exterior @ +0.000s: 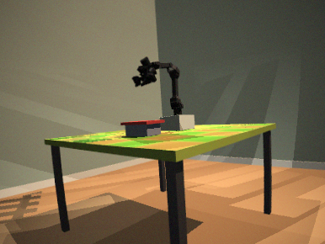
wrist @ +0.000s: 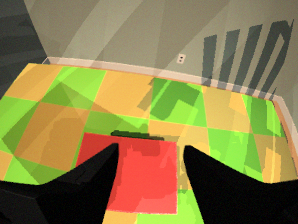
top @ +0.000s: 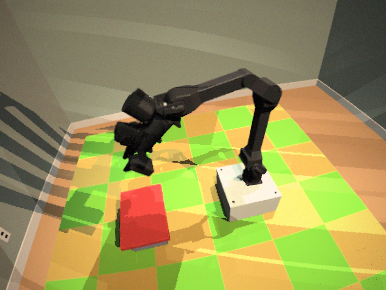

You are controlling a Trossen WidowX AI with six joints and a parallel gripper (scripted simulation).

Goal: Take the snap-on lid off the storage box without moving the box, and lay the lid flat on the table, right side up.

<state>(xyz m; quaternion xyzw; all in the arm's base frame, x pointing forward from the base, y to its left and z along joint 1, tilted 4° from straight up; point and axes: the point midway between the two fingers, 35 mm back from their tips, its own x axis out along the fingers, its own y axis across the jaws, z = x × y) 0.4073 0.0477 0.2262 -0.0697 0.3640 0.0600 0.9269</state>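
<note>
My gripper tip is 10 mm short of the red lid, 30 mm to the right of it and 240 mm above it. Also, from my gripper tip: grey storage box 10 mm ahead, 30 mm to the left, 280 mm below.
</note>
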